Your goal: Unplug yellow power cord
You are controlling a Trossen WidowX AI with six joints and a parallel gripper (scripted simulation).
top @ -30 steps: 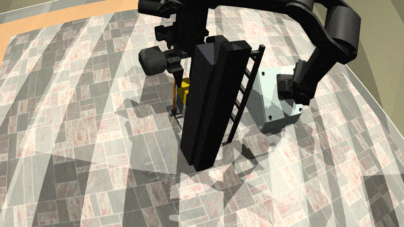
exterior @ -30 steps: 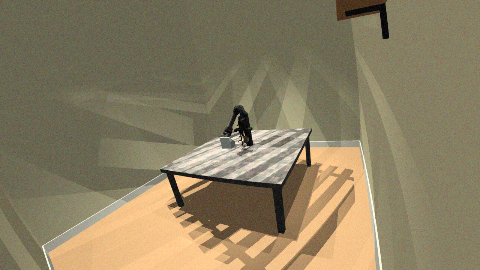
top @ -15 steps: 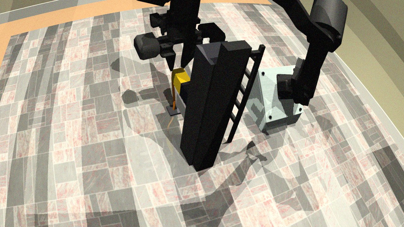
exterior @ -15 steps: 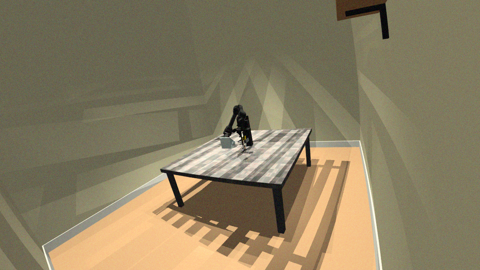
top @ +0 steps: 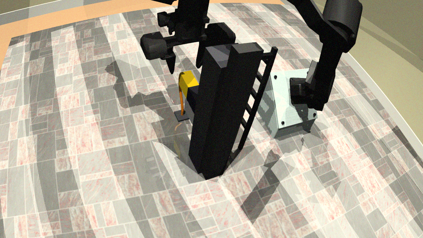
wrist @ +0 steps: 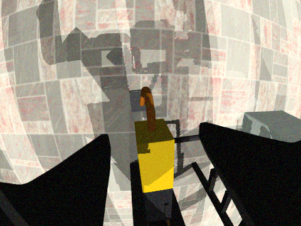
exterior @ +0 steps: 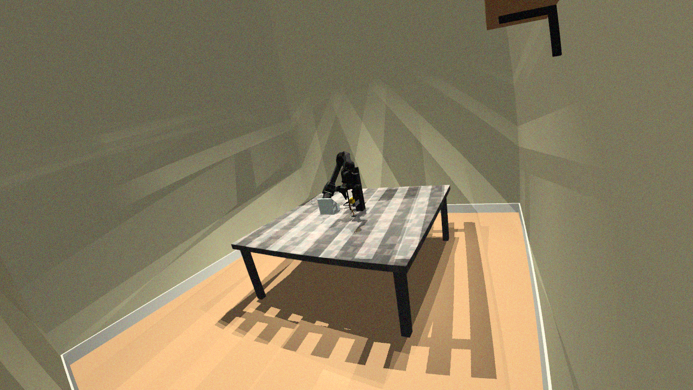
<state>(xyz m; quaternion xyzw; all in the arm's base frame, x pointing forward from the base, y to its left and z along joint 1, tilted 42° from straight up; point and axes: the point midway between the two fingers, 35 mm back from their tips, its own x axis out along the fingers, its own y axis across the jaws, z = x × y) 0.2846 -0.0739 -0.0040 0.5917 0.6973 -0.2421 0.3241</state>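
The yellow plug lies 4 cm to the left of my gripper tip, 1 cm below it and 1 cm behind it. The rest, counted from my gripper tip: dark plate (13 cm below, 1 cm to the left).
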